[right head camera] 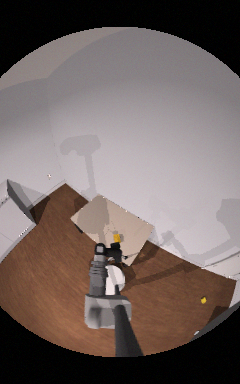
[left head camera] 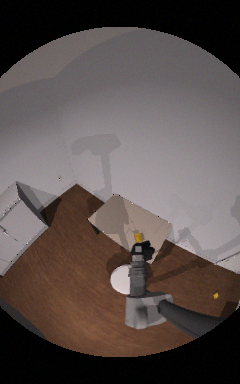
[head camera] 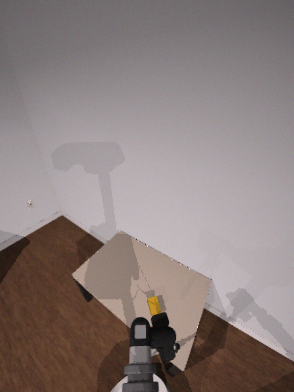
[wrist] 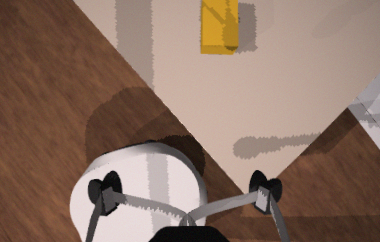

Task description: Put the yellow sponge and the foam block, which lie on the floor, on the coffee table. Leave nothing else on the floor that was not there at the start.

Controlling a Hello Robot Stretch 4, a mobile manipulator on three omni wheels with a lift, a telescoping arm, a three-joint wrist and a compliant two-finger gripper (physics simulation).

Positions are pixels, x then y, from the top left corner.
Scene:
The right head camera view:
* beige coffee table: 99,218
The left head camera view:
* beige coffee table: 118,218
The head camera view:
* beige coffee table: 122,275
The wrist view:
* my gripper: 185,185
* beige coffee table: 291,76

